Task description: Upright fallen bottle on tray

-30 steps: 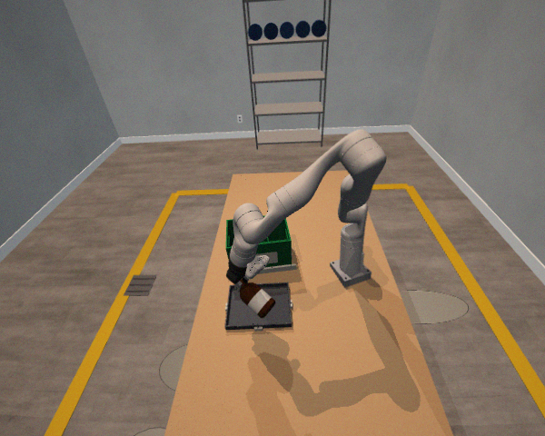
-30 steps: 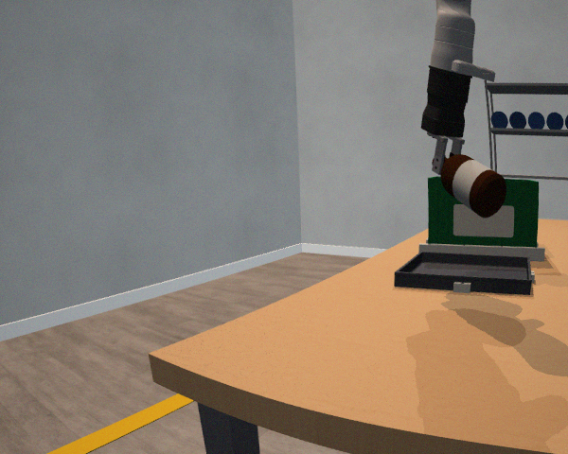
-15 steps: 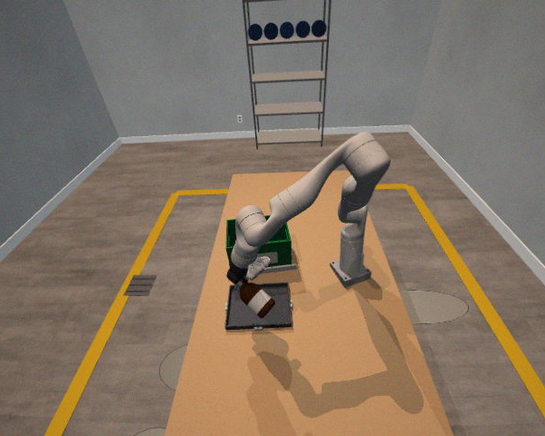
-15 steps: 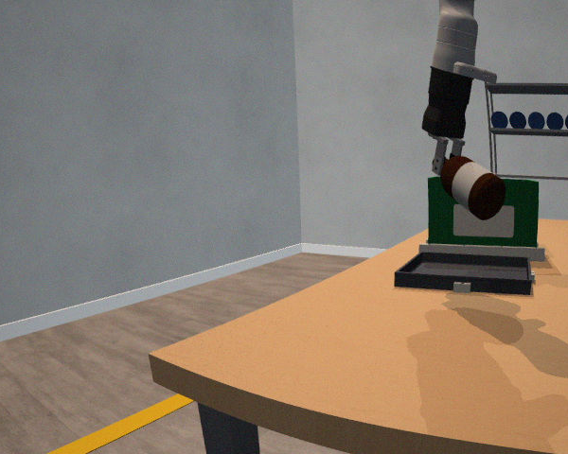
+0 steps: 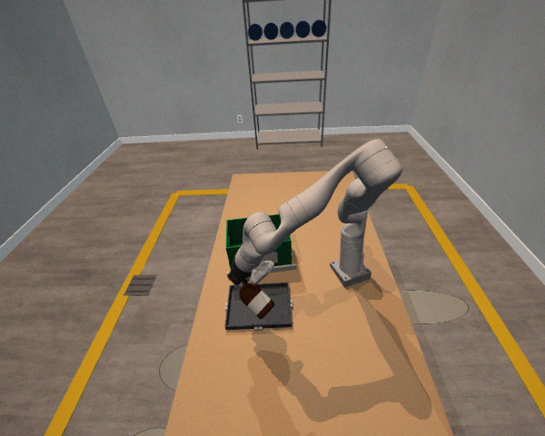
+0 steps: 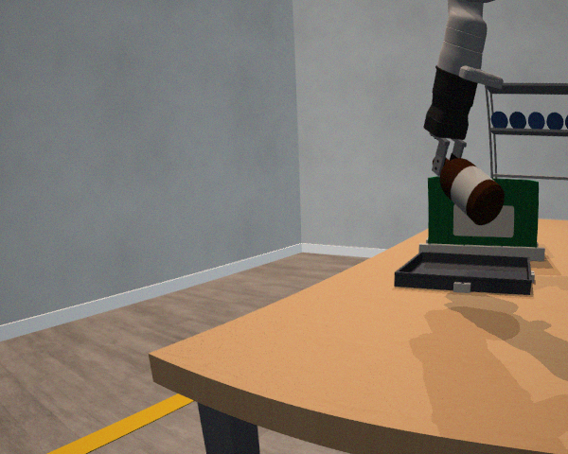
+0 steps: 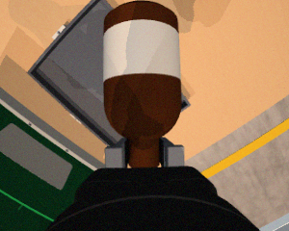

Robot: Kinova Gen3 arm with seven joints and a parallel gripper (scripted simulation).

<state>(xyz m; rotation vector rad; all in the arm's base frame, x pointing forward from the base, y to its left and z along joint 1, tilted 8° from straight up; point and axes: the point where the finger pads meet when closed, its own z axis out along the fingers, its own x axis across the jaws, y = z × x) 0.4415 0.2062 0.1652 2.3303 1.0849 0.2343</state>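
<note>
The brown bottle lies 3 cm behind my hand, 3 cm to the left of it and 3 cm below it. From my hand the other things lie so: green crate: 5 cm behind, 31 cm to the right, 12 cm below; dark tray: 4 cm behind, 4 cm to the right, 19 cm below.
</note>
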